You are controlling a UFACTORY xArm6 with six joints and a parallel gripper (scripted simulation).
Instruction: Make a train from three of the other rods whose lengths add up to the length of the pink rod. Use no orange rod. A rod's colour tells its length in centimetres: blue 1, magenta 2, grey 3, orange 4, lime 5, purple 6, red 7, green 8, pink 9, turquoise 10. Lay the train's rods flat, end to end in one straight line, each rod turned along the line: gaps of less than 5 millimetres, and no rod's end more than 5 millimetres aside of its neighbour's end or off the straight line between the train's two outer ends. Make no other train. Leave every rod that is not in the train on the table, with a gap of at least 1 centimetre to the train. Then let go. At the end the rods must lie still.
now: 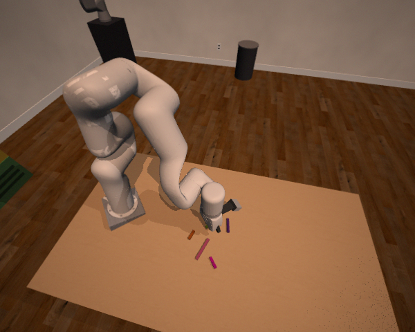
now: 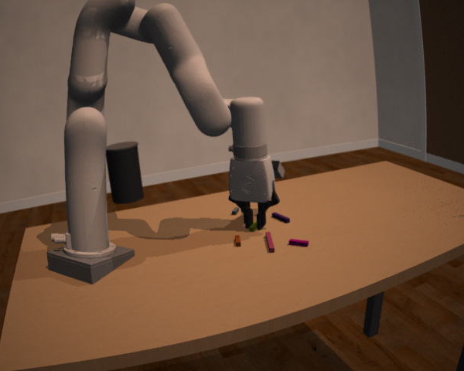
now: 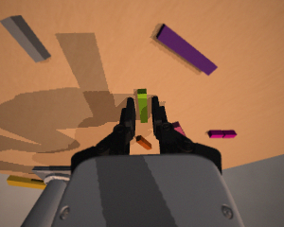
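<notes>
My gripper is now 20 mm above the lime rod. Also, from my hand: purple rod 70 mm ahead, 20 mm to the left, 20 mm below; then orange rod 60 mm behind, 70 mm to the right, 20 mm below; then pink rod 100 mm to the right, 20 mm below.
</notes>
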